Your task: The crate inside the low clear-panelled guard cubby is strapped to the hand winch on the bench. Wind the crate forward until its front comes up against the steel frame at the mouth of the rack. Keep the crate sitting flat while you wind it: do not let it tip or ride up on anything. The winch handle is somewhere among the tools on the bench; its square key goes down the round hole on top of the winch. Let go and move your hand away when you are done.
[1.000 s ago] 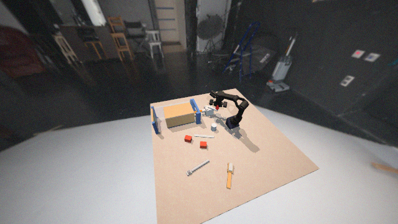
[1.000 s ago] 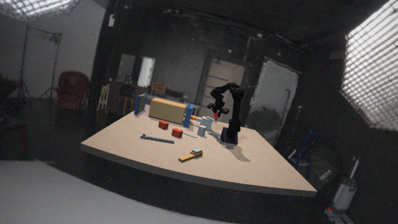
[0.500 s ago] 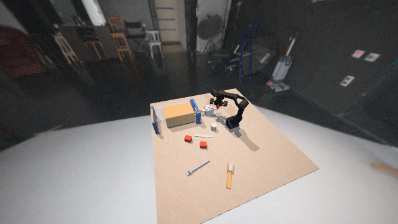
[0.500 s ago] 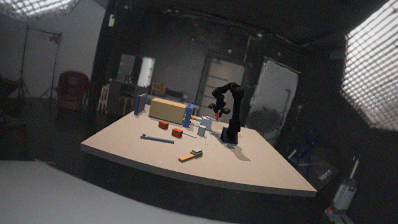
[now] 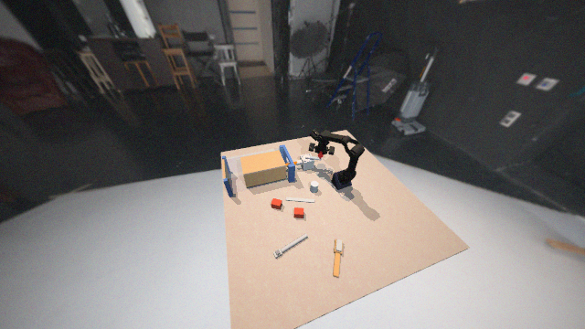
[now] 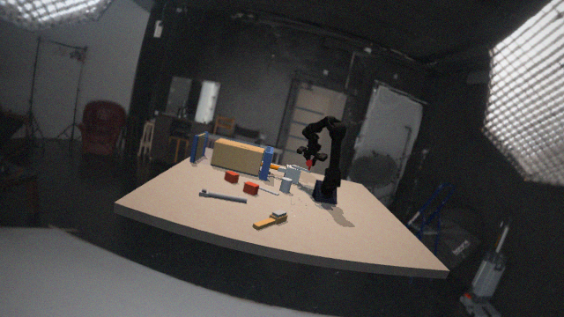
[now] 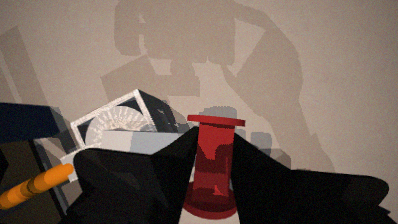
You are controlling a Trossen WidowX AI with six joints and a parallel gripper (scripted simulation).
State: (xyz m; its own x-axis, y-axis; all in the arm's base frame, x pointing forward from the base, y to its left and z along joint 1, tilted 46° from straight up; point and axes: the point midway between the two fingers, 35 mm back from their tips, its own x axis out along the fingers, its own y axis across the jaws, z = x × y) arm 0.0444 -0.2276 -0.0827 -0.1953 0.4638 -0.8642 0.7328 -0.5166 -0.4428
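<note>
The winch handle is 40 mm ahead of my gripper tip, 30 mm below it and 10 mm to the right of it. Round my gripper tip: grey winch (100 mm below, 70 mm ahead, 60 mm to the right); red knob (10 mm to the left, 10 mm ahead); blue steel frame (250 mm ahead, 80 mm to the right, 30 mm below).
</note>
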